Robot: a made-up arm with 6 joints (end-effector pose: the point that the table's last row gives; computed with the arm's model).
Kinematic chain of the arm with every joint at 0, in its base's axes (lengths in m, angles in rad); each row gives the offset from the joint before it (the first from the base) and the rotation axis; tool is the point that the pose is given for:
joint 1: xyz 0 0 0.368 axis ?
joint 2: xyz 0 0 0 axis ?
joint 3: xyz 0 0 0.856 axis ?
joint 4: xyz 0 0 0 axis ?
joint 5: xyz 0.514 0 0 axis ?
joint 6: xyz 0 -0.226 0 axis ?
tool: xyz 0 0 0
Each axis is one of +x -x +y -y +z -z.
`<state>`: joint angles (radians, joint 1 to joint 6).
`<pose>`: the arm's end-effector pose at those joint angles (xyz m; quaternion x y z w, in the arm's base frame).
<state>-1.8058 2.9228 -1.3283 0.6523 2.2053 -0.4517</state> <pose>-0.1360 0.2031 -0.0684 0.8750 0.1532 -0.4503 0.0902</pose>
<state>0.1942 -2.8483 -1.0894 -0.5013 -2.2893 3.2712</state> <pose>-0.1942 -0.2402 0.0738 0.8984 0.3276 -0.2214 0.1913</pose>
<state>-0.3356 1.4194 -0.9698 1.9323 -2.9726 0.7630</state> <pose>0.6074 -0.1272 -0.0085 0.4802 -0.4086 -0.0042 0.7762</pose>
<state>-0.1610 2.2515 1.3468 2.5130 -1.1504 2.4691</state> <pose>1.1026 0.0061 -0.4927 0.4449 -0.2339 -0.2781 0.8186</pose>
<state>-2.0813 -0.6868 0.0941 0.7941 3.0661 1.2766</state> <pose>0.0040 0.3314 1.5062 0.7497 0.5099 -0.1854 0.3789</pose>
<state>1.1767 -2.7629 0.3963 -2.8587 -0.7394 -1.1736</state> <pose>-0.5197 -0.6844 -0.3733 0.4522 -0.1786 -0.8334 0.2627</pose>
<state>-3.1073 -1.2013 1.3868 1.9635 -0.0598 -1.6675</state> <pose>1.3474 -0.0403 0.7697 0.9531 0.0040 0.2657 0.1452</pose>
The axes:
joint 1: +z
joint 2: +y
joint 3: -y
joint 4: -x
joint 5: -y
joint 6: -x

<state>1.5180 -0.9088 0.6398 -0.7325 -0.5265 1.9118</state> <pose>0.1407 -0.5208 1.4047 -0.0518 -0.7594 0.2841 0.5830</pose>
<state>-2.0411 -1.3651 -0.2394 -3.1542 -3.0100 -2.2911</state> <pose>0.4821 0.4496 1.0080 0.5761 0.5881 -0.1769 0.5394</pose>
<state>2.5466 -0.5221 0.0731 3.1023 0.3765 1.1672</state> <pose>-0.1214 -0.1905 1.4055 0.2961 0.7867 0.5379 0.0644</pose>
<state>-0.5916 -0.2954 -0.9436 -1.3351 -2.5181 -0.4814</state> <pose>-0.0063 -0.0593 0.7014 -0.5962 -0.7397 -0.3119 0.0064</pose>
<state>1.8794 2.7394 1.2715 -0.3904 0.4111 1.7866</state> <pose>0.1073 0.3515 -0.9398 -0.6959 -0.2201 0.6702 0.1341</pose>
